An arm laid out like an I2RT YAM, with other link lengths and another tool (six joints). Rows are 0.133 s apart.
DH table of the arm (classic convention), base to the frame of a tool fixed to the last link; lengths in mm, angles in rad. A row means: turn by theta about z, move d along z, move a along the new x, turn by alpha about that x. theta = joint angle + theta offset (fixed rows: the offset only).
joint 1: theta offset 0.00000, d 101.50, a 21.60, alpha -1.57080
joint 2: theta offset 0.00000, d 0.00, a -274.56, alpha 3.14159
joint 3: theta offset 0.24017, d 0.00, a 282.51, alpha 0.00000
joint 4: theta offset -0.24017, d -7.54, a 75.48, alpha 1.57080
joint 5: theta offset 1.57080, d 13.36, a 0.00, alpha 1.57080
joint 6: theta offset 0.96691, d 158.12, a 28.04, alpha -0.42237
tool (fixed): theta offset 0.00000, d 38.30, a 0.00, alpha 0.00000
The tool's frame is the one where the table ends.
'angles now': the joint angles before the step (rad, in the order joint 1, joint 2, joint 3, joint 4, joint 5, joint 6). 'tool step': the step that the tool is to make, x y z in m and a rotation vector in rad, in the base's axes. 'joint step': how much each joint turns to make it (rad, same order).
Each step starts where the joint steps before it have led.
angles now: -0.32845 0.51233 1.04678 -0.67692 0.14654 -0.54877
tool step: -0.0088 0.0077 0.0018 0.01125 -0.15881 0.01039
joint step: 0.00099 -0.14450 -0.13012 0.12383 -0.01390 0.06149
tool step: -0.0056 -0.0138 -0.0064 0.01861 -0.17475 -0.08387
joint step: -0.00314 -0.12688 -0.17953 0.20006 0.08563 0.06927
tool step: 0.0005 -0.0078 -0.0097 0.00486 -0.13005 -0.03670
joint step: 0.00009 -0.09157 -0.15358 0.17400 0.04530 0.03972
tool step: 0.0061 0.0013 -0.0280 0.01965 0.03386 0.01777
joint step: 0.00073 -0.04017 -0.06851 -0.01303 -0.01481 0.01175
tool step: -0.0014 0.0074 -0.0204 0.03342 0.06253 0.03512
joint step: 0.00073 -0.02854 0.00201 -0.10462 -0.03184 0.01774
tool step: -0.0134 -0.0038 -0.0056 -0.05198 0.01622 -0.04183
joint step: -0.00152 -0.07284 -0.02800 -0.02917 0.03188 -0.06142
